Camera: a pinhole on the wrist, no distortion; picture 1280 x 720 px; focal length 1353.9 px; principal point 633.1 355.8 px. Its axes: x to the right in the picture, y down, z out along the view. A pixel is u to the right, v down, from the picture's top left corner.
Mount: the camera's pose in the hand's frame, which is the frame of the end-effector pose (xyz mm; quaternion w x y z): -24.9 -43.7 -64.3 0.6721 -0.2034 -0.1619 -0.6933
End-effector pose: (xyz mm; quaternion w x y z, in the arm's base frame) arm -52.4 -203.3 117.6 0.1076 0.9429 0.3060 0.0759
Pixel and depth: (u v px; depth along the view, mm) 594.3 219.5 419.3
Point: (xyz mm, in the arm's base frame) 76.6 -413.0 -125.4
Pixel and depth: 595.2 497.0 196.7
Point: 8.2 -260.2 34.2
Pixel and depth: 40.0 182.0 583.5
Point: 231.2 -659.8 -74.6
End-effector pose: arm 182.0 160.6 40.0 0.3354 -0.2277 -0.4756 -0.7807
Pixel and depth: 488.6 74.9 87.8
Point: 213.9 176.2 23.6
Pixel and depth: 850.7 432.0 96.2
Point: 185.1 191.4 37.0
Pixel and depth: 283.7 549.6 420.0
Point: 338.1 274.8 341.7
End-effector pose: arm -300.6 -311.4 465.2 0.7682 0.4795 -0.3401 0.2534
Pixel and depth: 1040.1 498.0 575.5
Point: -464.9 -739.7 729.5
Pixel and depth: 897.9 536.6 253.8
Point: -362.0 -456.3 560.6
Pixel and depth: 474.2 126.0 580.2
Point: -689.8 -560.9 700.4
